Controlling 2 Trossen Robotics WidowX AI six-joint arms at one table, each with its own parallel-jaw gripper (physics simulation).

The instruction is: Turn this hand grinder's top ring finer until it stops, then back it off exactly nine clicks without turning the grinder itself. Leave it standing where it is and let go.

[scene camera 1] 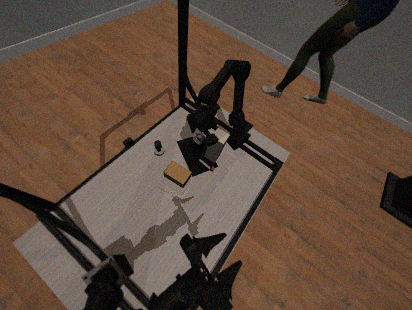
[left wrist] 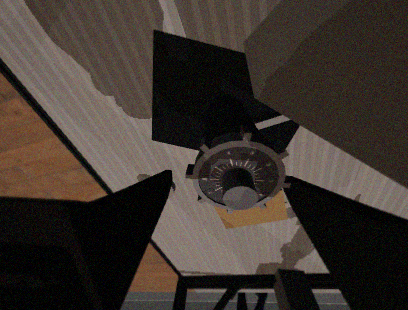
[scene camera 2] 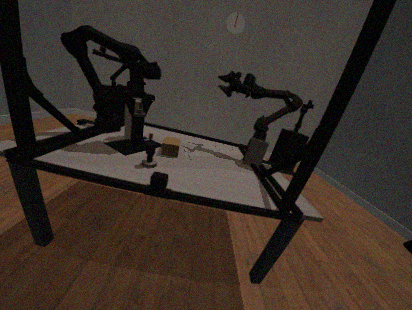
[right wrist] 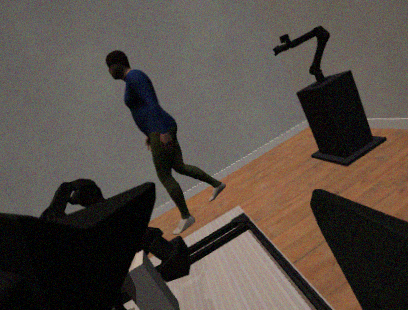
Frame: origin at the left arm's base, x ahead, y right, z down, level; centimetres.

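Seen in the pictures: left gripper, fingertip midpoint: (scene camera 1: 197, 139) (left wrist: 227, 178) (scene camera 2: 139, 115); right gripper, fingertip midpoint: (scene camera 1: 233, 247) (scene camera 2: 218, 81) (right wrist: 233, 194); left arm's base at its link origin: (scene camera 1: 238, 134) (scene camera 2: 107, 117) (right wrist: 169, 253); right arm's base at its link origin: (scene camera 1: 105, 277) (scene camera 2: 258, 142).
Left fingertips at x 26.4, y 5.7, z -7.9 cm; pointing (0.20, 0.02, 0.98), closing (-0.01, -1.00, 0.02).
Observation:
Offsets run from my left fingertips to a thing's middle. "spot": to the spot under its first point.
The hand grinder @[dx -0.7, dy -0.5, dz +6.2 cm] (scene camera 1: 198, 147) (scene camera 2: 136, 125) stands upright on a black mat @[dx -0.8, dy -0.8, dz +15.1 cm] (scene camera 1: 185, 148) (scene camera 2: 119, 145) (left wrist: 175, 90). Its toothed grey top ring @[spot: dx -3.5, dy +0.3, dz -1.1 cm] (left wrist: 230, 144) surrounds a marked dial and a dark central post. My left gripper (scene camera 1: 201, 134) (scene camera 2: 137, 96) (left wrist: 227, 178) is open at the grinder's top, with the ring between its fingertips in the left wrist view. The left fingertip shows a small gap to the ring; contact at the right fingertip is unclear. My right gripper (scene camera 1: 232, 248) (scene camera 2: 220, 83) (right wrist: 233, 194) is open and empty, raised far from the grinder.
A tall grey box @[dx -8.3, dy -6.5, dz +5.0 cm] (scene camera 1: 216, 149) (left wrist: 340, 75) (right wrist: 151, 285) stands close beside the grinder. A tan block @[dx +15.7, dy -6.7, dz +12.2 cm] (scene camera 1: 177, 173) (scene camera 2: 171, 146) (left wrist: 255, 211) and a small dark tool on a pale base @[dx +16.7, dy +11.9, dz +10.7 cm] (scene camera 1: 159, 147) (scene camera 2: 150, 155) are nearby. A person (scene camera 1: 325, 50) (right wrist: 150, 107) is beyond the table.

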